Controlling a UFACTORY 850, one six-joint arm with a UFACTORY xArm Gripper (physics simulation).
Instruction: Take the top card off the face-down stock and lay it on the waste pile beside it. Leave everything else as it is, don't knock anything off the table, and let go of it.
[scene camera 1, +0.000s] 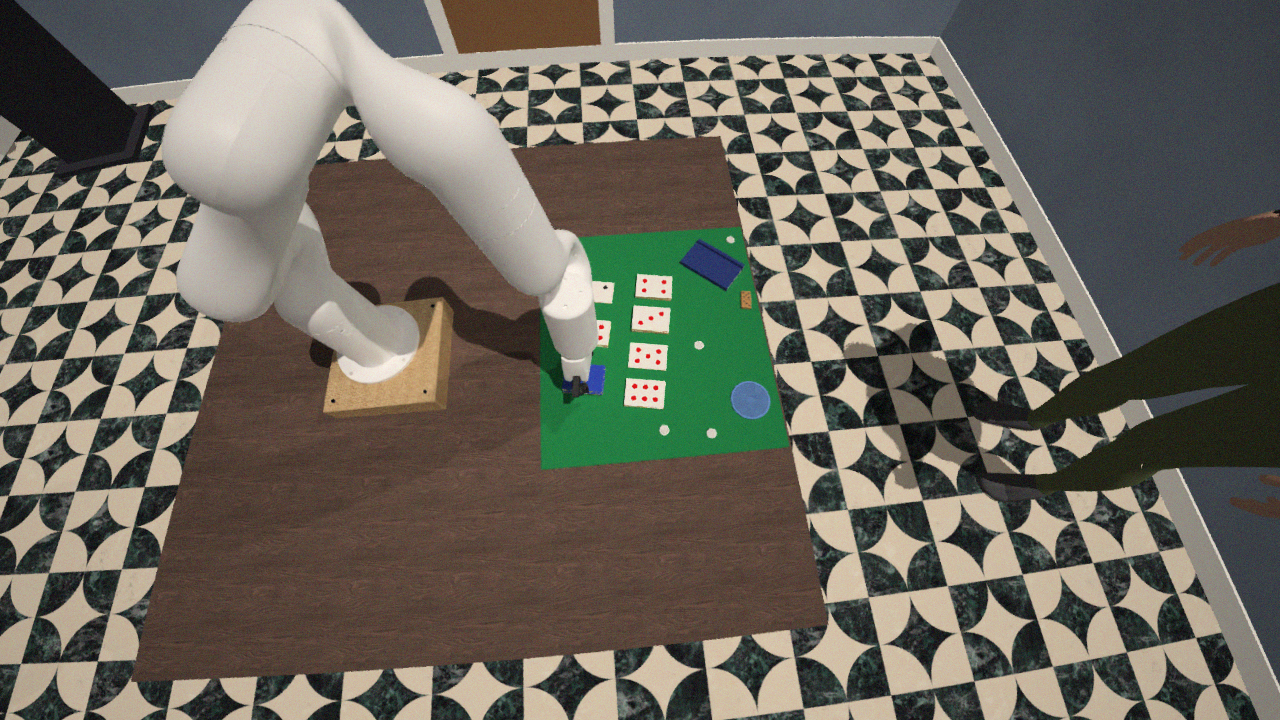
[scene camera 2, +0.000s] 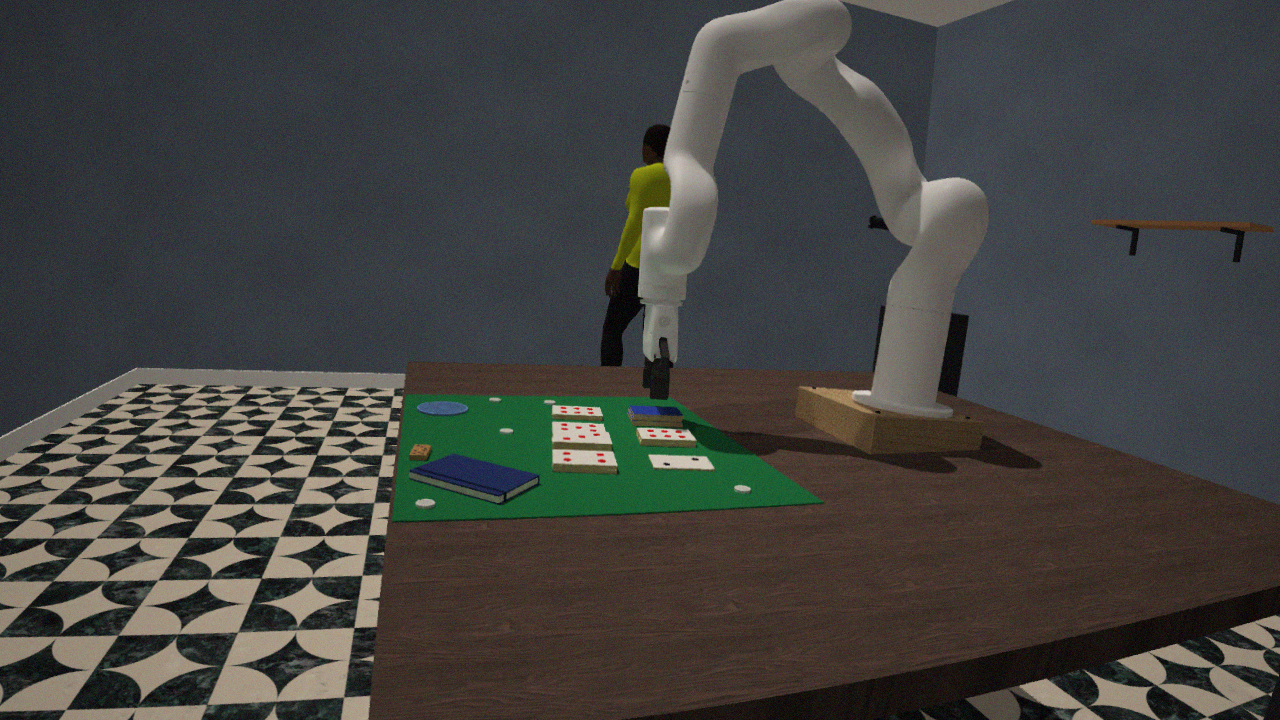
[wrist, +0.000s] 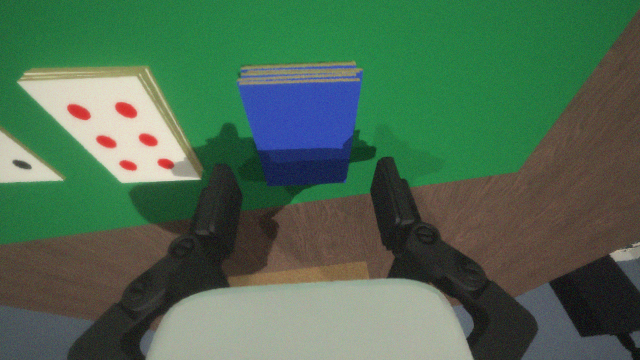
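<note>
The face-down stock (scene camera 1: 597, 377) (scene camera 2: 656, 411) (wrist: 304, 115) is a slightly uneven stack of blue-backed cards on the green mat. The waste pile (scene camera 1: 603, 333) (scene camera 2: 665, 437) (wrist: 115, 131) beside it is face up, showing red dots; it lies to the left of the stock in the wrist view. My gripper (scene camera 1: 577, 386) (scene camera 2: 658, 392) (wrist: 305, 176) is open and empty. It hangs above the stock's end nearest the robot base, with one finger out to each side in the wrist view. Its shadow falls across that end of the stock. The fingers touch no card.
A card with black dots (scene camera 1: 603, 291) (scene camera 2: 681, 462) lies past the waste pile. Several face-up piles, one with four red dots (scene camera 1: 654, 286), form a row. A navy book (scene camera 1: 711, 265) (scene camera 2: 474, 477), blue disc (scene camera 1: 750, 400) (scene camera 2: 442, 408), small wooden block (scene camera 1: 746, 300) (scene camera 2: 420, 452) and white chips share the mat.
</note>
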